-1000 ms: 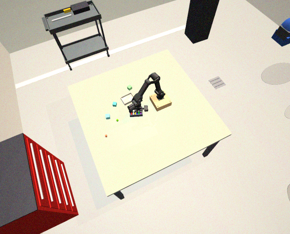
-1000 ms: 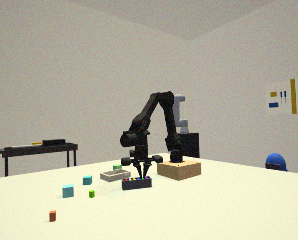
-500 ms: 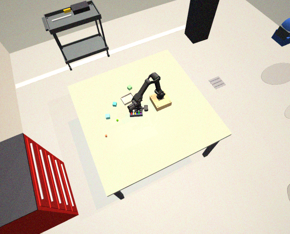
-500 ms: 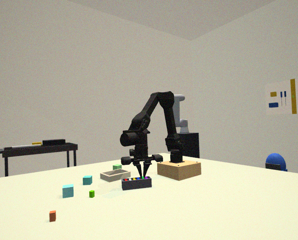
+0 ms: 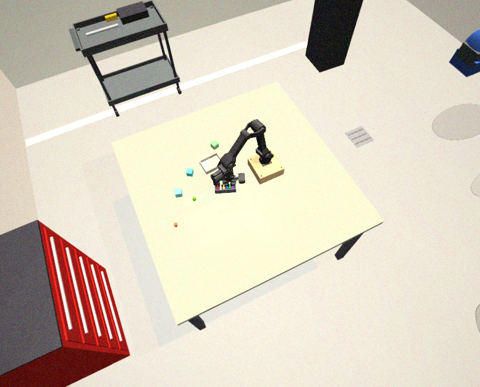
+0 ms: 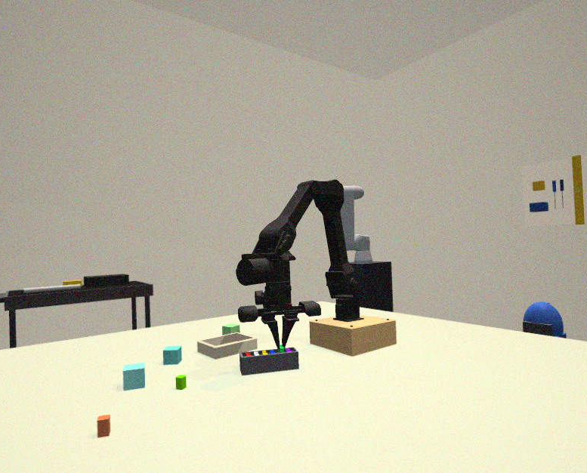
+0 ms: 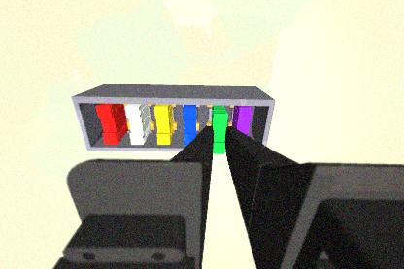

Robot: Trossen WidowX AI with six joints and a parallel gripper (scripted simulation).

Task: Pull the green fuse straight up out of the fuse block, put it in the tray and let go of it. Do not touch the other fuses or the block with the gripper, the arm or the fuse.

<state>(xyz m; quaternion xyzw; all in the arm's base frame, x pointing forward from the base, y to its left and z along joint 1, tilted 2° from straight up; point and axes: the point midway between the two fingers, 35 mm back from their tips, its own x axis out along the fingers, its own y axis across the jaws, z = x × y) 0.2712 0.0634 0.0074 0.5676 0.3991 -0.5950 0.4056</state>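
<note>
My gripper tip is 30 mm short of the tray, 230 mm to the left of it and 40 mm above it. Also, from my gripper tip: pale green cube 40 mm behind, 350 mm to the right, 30 mm below; small green cube 230 mm ahead, 30 mm to the right, 30 mm below; green fuse 10 mm below.
</note>
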